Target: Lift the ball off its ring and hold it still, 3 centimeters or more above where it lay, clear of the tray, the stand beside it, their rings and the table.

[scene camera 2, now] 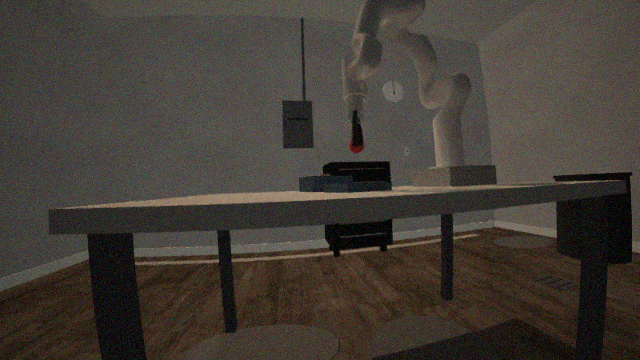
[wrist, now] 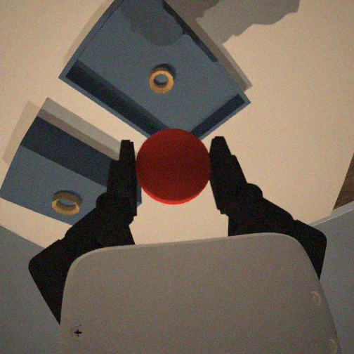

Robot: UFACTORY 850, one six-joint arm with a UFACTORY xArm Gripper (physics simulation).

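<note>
The red ball (scene camera 2: 356, 146) (wrist: 173, 166) is between the two black fingertips of my gripper (scene camera 2: 356, 142) (wrist: 172, 153), which is shut on it. In the scene view the ball hangs in the air, well above the tray and the table. The blue tray (wrist: 115, 52) has raised walls and an orange ring (wrist: 161, 80) on its floor, with no ball on it. The blue stand (wrist: 30, 170) beside it bears another orange ring (wrist: 66, 203). The ball touches neither of them.
The pale table (scene camera 2: 200, 200) (wrist: 295, 125) bears the tray and the stand, which show as low blue shapes (scene camera 2: 325, 183) in the scene view. The arm's base block (scene camera 2: 472, 176) is to their right. A black cabinet (scene camera 2: 357, 237) stands behind the table.
</note>
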